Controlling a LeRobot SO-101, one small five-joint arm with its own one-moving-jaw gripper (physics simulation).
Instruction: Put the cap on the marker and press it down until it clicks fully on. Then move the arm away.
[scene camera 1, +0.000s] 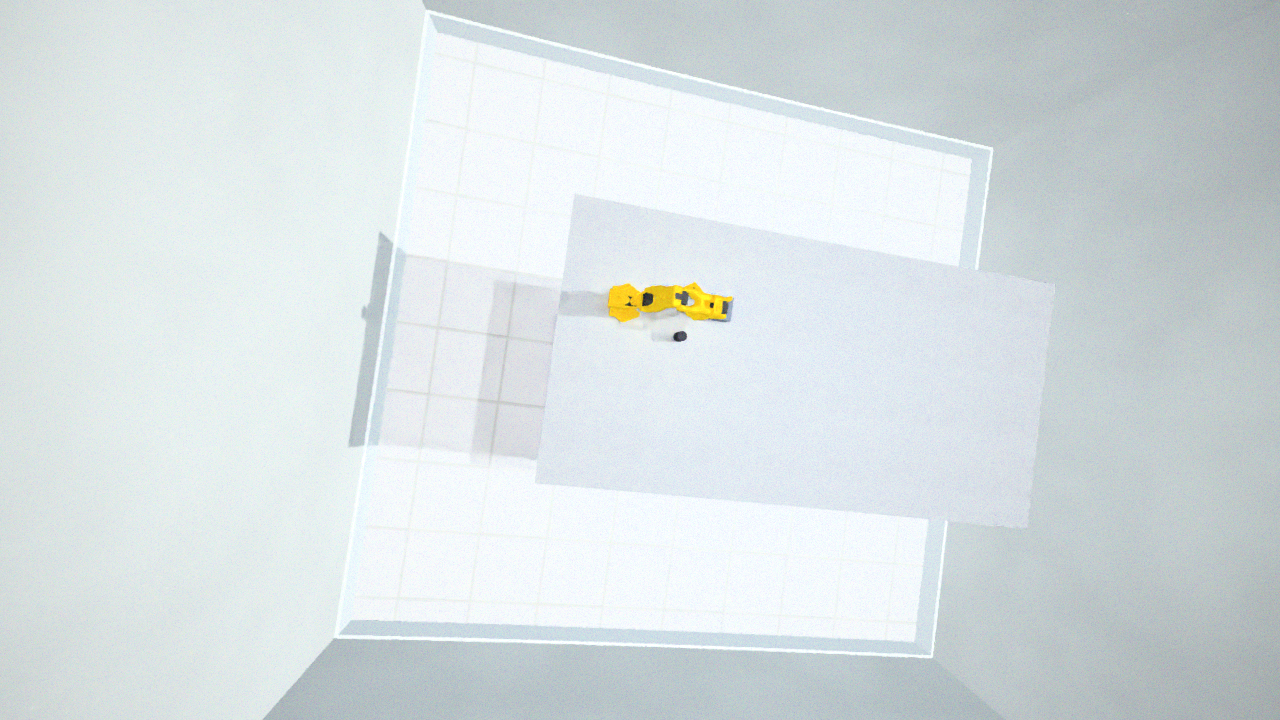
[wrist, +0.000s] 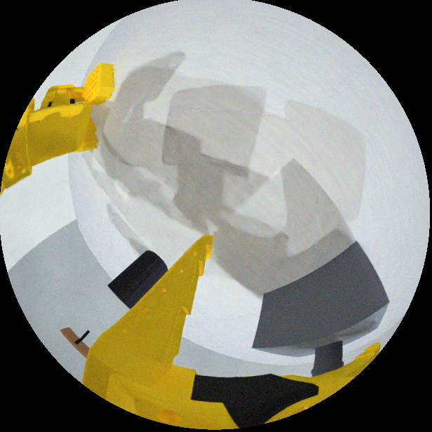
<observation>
In view: a black round piece (wrist: 132, 283) and a grey block (wrist: 344, 299).
</observation>
